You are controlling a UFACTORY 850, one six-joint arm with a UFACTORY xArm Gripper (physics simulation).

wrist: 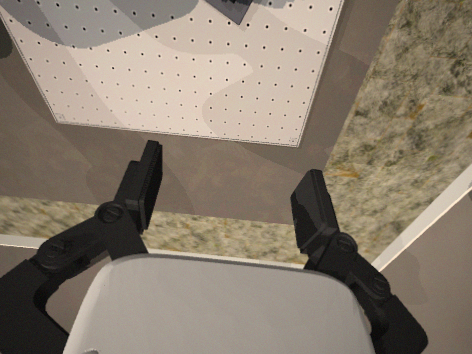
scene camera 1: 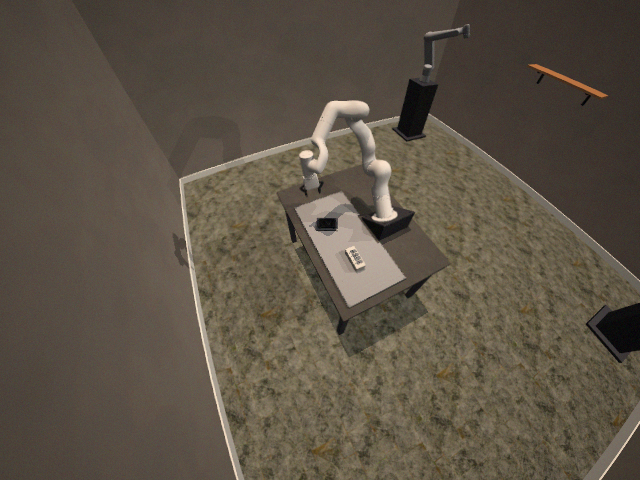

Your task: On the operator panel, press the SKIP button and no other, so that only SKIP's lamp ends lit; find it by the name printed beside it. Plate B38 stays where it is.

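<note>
A cream box with dark marks on top (scene camera 1: 355, 257), which looks like the operator panel, lies on the pale board toward its near end; its printed names and lamps are too small to read. A dark rectangular object (scene camera 1: 326, 223), possibly plate B38, lies farther back on the board; its label cannot be read. A corner of a dark object (wrist: 237, 11) shows at the top of the wrist view. My gripper (scene camera 1: 312, 192) (wrist: 233, 171) is open and empty, above the table's far end, beyond the board's far edge and away from both objects.
The perforated board (scene camera 1: 361, 290) (wrist: 165, 90) lies on the brown table (scene camera 1: 426, 258) (wrist: 225, 185). The arm's dark base block (scene camera 1: 395, 228) stands beside the board. A second arm on a black pedestal (scene camera 1: 416, 108) and an orange wall shelf (scene camera 1: 567, 80) are away from the table.
</note>
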